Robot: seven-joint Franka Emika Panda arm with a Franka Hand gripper.
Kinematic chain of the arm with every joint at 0, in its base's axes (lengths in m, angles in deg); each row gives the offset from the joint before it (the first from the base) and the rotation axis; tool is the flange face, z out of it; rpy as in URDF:
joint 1: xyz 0 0 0.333 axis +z
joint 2: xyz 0 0 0 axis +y
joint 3: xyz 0 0 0.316 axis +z
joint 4: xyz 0.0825 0 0 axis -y
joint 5: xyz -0.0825 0 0.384 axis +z
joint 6: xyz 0 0 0 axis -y
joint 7: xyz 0.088 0 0 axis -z
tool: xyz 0 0 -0.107 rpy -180 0 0
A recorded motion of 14 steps. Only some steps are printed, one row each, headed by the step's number.
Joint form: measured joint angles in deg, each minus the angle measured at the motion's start. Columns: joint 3, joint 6, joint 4, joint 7, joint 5, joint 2, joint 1.
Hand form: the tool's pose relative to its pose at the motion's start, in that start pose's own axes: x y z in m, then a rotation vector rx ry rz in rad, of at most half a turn. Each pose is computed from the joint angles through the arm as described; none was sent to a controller.
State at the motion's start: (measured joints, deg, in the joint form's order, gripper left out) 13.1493 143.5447 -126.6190 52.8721 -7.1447 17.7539 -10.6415
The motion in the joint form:
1: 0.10 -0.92 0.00 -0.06 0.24 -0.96 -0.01
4: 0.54 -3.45 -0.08 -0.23 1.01 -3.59 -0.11
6: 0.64 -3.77 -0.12 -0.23 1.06 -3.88 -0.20
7: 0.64 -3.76 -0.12 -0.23 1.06 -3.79 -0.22
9: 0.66 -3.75 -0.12 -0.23 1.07 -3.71 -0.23
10: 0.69 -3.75 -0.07 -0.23 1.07 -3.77 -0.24
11: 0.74 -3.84 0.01 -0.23 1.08 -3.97 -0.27
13: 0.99 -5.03 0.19 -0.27 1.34 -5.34 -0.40
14: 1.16 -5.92 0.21 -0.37 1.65 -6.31 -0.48
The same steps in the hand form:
1: -0.0004 0.0000 -0.0077 -0.0013 0.0018 0.0009
4: -0.0032 0.0001 -0.0282 -0.0046 0.0041 0.0031
6: -0.0035 0.0005 -0.0301 -0.0060 0.0037 0.0037
7: -0.0035 0.0007 -0.0293 -0.0068 0.0025 0.0040
9: -0.0036 0.0007 -0.0286 -0.0073 0.0014 0.0040
10: -0.0035 0.0003 -0.0295 -0.0059 0.0027 0.0037
11: -0.0032 -0.0002 -0.0318 -0.0039 0.0054 0.0036
13: -0.0035 -0.0006 -0.0442 -0.0020 0.0117 0.0049
14: -0.0045 -0.0003 -0.0521 -0.0017 0.0132 0.0059

